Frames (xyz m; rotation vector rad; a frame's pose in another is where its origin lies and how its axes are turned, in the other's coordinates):
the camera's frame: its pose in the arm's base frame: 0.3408 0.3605 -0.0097 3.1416 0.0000 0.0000
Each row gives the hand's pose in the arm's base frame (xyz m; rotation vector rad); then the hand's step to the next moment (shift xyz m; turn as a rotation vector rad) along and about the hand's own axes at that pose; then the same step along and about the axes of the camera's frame.
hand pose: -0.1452 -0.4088 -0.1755 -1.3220 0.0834 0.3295
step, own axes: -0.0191 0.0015 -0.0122 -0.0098 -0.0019 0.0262
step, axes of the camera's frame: -0.0170 0.0150 -0.0002 -0.0121 -0.0229 -0.0108
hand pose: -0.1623 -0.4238 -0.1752 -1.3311 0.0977 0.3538
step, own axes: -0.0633 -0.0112 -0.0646 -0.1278 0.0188 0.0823
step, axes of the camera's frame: -0.0478 0.0767 -0.0119 -0.1370 -0.0577 -0.0369
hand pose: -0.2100 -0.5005 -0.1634 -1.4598 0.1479 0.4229
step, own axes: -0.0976 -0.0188 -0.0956 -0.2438 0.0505 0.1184
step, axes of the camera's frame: -0.0677 0.1131 -0.0404 -0.2607 -0.0729 -0.0522
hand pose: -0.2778 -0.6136 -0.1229 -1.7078 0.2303 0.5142
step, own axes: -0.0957 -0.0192 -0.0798 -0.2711 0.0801 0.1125
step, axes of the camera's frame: -0.0594 0.0859 -0.0707 -0.2961 -0.0576 -0.0394
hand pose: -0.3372 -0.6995 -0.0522 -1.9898 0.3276 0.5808
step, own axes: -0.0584 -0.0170 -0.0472 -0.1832 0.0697 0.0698
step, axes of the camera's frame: -0.0294 0.0348 -0.0621 -0.2057 -0.0261 -0.0173
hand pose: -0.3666 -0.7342 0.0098 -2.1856 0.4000 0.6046
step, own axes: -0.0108 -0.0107 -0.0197 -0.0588 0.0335 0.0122
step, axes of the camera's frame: 0.0017 0.0079 -0.0235 -0.0683 0.0065 -0.0042
